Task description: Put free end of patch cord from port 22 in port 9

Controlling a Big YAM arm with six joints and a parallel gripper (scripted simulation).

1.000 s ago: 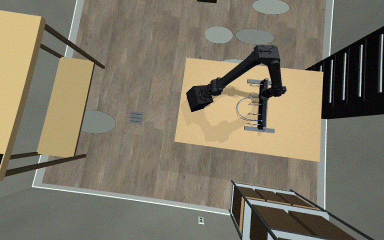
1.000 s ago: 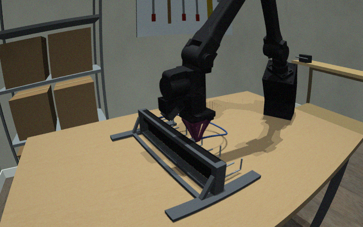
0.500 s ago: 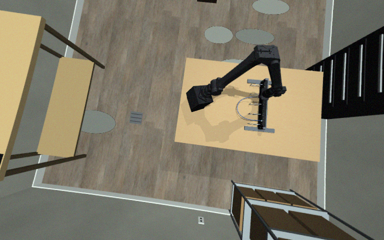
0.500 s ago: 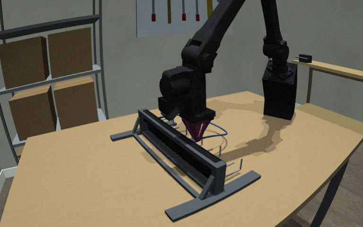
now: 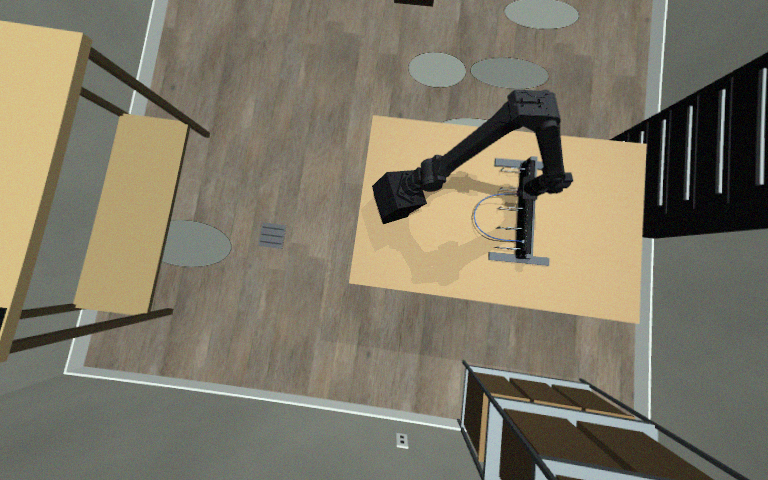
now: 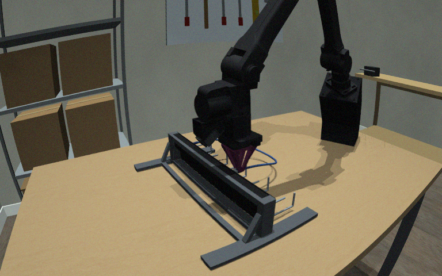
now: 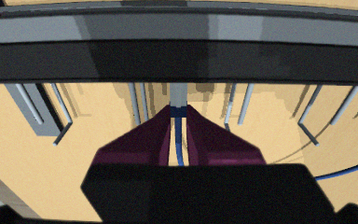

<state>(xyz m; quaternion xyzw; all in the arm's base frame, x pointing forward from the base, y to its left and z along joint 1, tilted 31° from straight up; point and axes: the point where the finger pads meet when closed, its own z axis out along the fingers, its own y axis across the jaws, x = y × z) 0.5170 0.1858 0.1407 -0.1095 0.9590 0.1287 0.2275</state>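
My hand is 2 cm short of the grey plug and 1 cm to the right of it.
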